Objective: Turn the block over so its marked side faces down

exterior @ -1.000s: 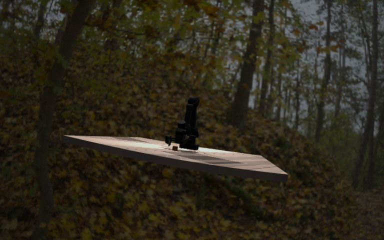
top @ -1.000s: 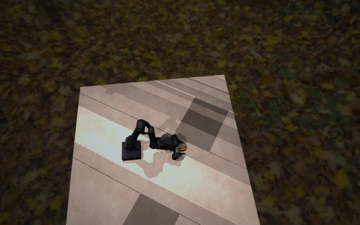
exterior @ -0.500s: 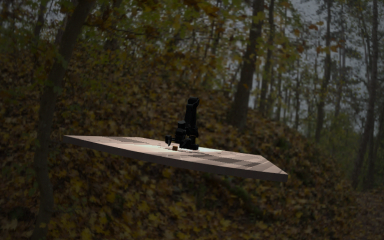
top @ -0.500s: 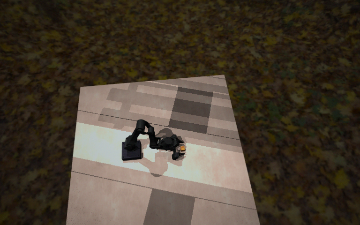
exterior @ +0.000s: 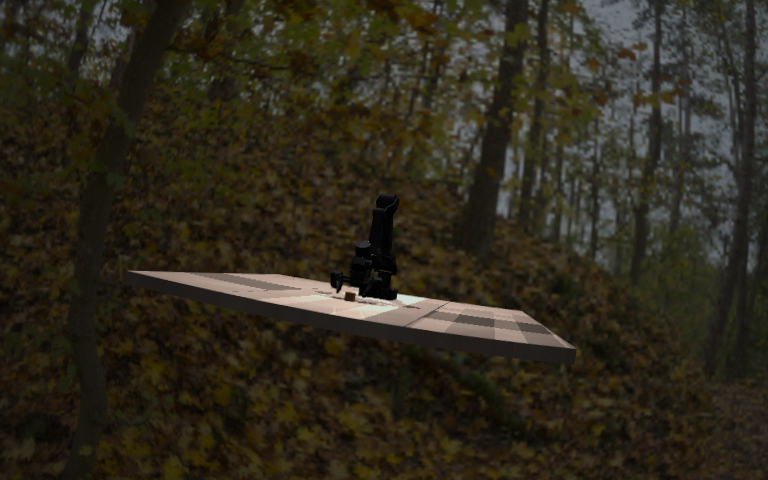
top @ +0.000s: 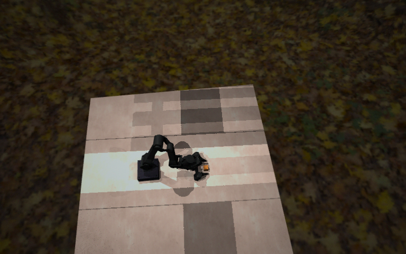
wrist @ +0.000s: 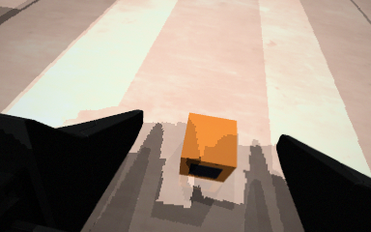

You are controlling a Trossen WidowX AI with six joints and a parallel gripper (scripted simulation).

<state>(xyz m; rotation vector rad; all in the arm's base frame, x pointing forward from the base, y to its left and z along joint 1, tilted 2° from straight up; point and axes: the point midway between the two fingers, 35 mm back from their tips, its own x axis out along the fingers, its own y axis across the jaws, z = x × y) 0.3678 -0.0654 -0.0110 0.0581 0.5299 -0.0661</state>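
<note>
Now: gripper tip 20 mm past the small orange block and 10 mm above it.
</note>
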